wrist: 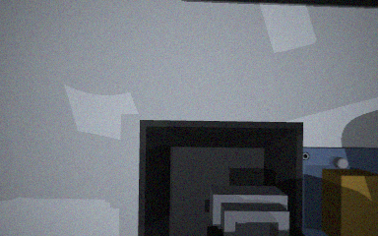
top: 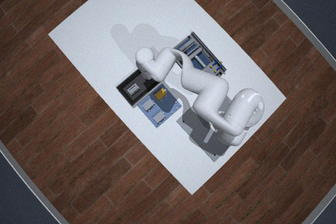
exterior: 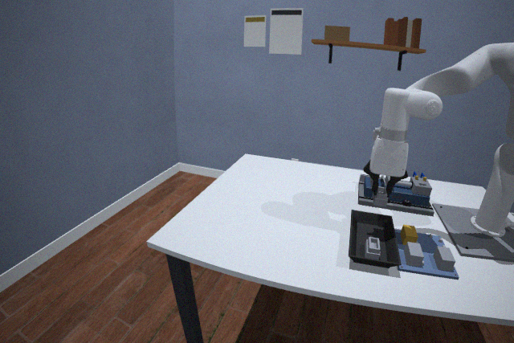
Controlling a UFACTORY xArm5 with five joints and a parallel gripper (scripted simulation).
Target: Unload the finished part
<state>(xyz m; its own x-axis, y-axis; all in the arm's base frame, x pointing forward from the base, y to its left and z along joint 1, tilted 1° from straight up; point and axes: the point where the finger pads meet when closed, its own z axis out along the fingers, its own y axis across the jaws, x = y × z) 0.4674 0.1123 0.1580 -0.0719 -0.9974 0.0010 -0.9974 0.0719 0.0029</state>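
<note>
My gripper is now 140 mm above the yellow block, 120 mm past it and 20 mm to the right of it. The rest, counted from my hand: blue fixture plate (160 mm below, 160 mm behind, 60 mm to the left).
</note>
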